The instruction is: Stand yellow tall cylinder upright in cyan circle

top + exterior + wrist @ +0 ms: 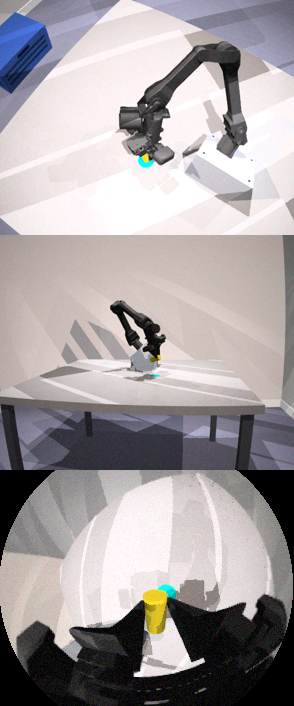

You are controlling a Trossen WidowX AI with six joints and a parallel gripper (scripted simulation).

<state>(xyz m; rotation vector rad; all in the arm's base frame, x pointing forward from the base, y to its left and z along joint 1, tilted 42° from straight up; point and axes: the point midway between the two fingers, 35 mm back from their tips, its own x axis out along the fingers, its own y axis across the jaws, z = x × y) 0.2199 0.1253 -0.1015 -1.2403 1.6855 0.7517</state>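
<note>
The cyan circle is 1 cm ahead of my gripper tip, 2 cm to the right of it and 12 cm below it. The rest, counted from my gripper tip: yellow tall cylinder (1 cm behind, 2 cm to the right, 1 cm below).
</note>
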